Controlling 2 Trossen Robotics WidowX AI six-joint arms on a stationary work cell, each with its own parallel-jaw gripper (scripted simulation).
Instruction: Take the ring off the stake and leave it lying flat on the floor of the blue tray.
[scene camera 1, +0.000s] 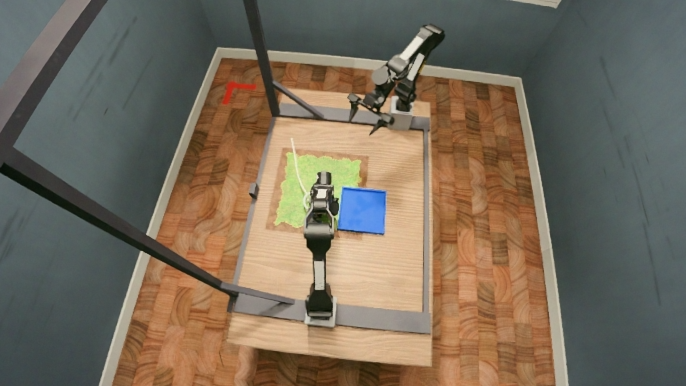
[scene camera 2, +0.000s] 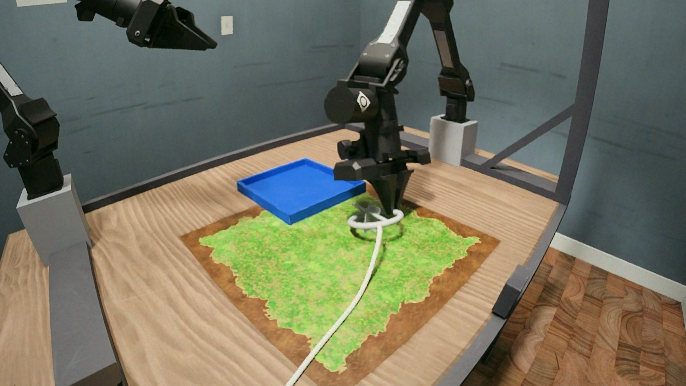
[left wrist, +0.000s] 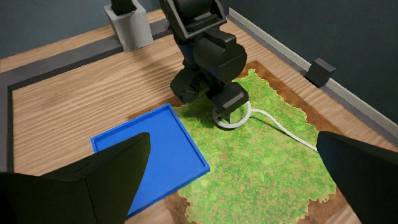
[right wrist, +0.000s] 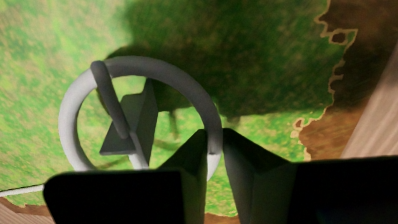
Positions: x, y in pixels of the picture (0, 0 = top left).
Labels:
blue tray: scene camera 1; scene camera 2 305, 184; left wrist; not seen in the right wrist view (out of frame)
same spot on blue tray: (left wrist: 175, 161) = (scene camera 1: 353, 200)

